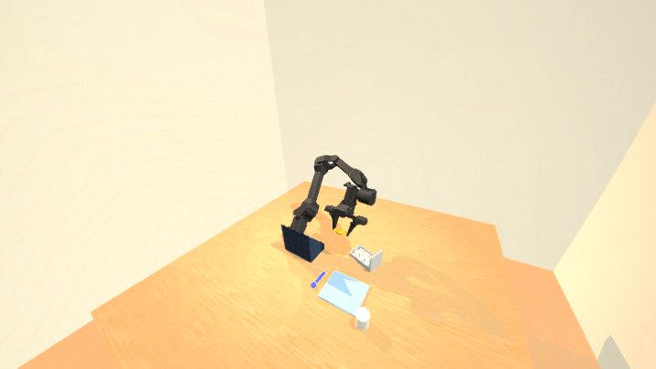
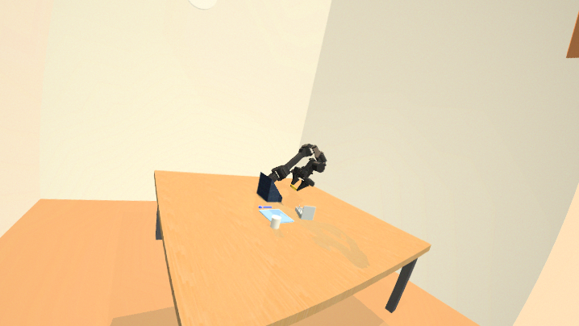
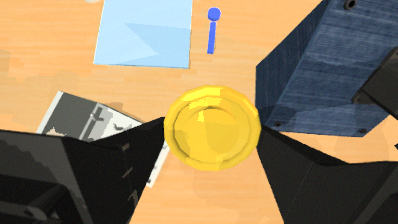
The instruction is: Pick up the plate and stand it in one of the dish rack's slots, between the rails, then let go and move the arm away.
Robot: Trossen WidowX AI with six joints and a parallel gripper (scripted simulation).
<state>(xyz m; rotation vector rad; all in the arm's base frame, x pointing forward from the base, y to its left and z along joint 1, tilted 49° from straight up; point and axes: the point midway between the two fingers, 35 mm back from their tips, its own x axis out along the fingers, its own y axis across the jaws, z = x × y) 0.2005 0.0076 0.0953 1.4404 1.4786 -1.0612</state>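
My gripper tip is 110 mm short of the dish rack, 100 mm above it and 30 mm to the right of it. Also, from my gripper tip: light blue mat: 160 mm to the right, 120 mm below, 100 mm ahead; then blue spoon: 170 mm to the right, 120 mm below, 10 mm behind; then yellow plate: 10 mm above.
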